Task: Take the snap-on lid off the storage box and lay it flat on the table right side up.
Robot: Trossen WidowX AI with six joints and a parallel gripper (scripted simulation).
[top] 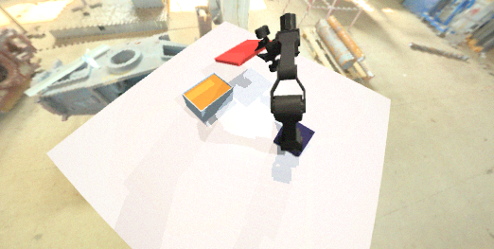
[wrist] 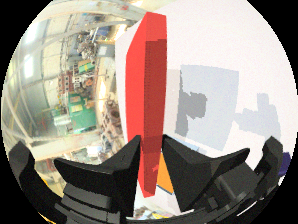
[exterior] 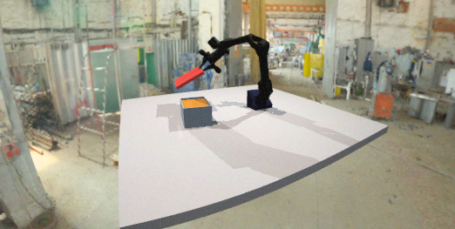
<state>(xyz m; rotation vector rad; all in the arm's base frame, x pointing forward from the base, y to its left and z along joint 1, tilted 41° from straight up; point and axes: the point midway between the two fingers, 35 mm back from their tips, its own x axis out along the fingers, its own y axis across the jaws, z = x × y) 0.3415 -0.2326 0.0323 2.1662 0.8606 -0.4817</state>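
Right now the lid is 70 mm ahead of my gripper tip, 10 mm to the right of it and 30 mm below it. The rest, counted from my gripper tip: storage box: 90 mm ahead, 230 mm to the left, 180 mm below.
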